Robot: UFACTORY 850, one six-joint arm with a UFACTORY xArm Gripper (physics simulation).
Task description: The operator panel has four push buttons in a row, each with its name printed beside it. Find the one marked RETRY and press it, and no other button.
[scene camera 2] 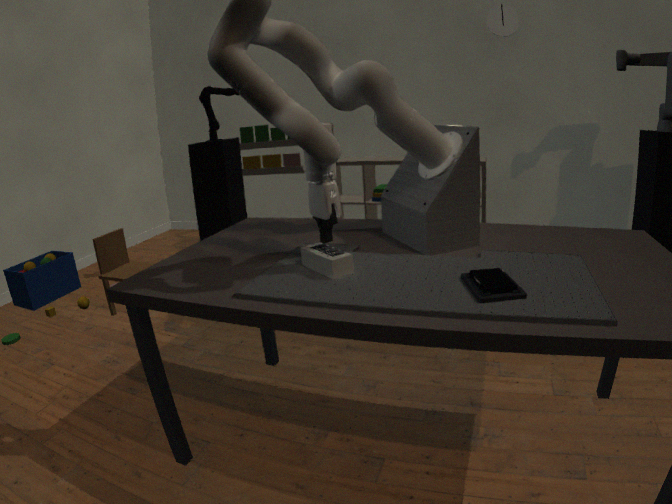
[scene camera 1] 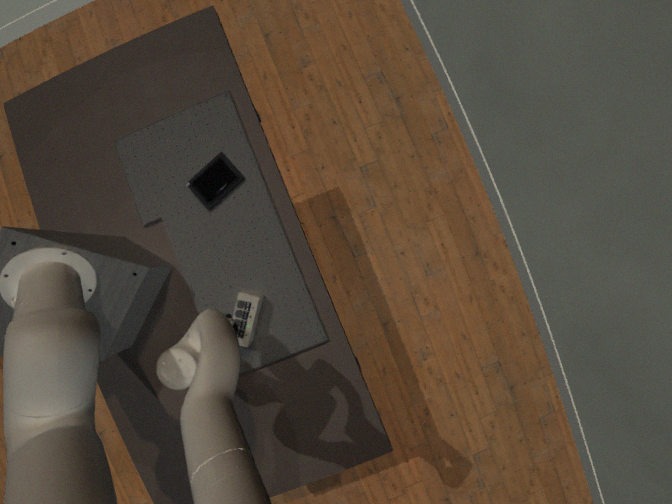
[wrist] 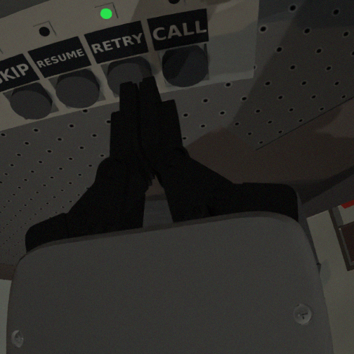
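The pale operator panel (scene camera 1: 252, 320) (scene camera 2: 327, 262) (wrist: 232, 55) lies on the grey perforated board. In the wrist view its round dark buttons sit in a row below black name labels: SKIP button (wrist: 31, 101), RESUME button (wrist: 77, 89), RETRY button (wrist: 125, 71) and CALL button (wrist: 185, 66). A green lamp (wrist: 106, 13) is lit above the RETRY label (wrist: 117, 42); the lamp hole (wrist: 44, 31) above RESUME is dark. My gripper (wrist: 144, 99) (scene camera 2: 325, 240) is shut and empty. Its fingertips overlap the lower edge of the RETRY button in the wrist view; whether they touch it I cannot tell.
The grey perforated board (scene camera 1: 217, 244) (scene camera 2: 412, 282) lies on the dark table (scene camera 1: 108, 97) (scene camera 2: 542, 238). A black tray-like object (scene camera 1: 216, 180) (scene camera 2: 492, 284) sits on the board, away from the panel. The grey robot pedestal (scene camera 1: 127, 309) (scene camera 2: 428, 217) stands behind the board.
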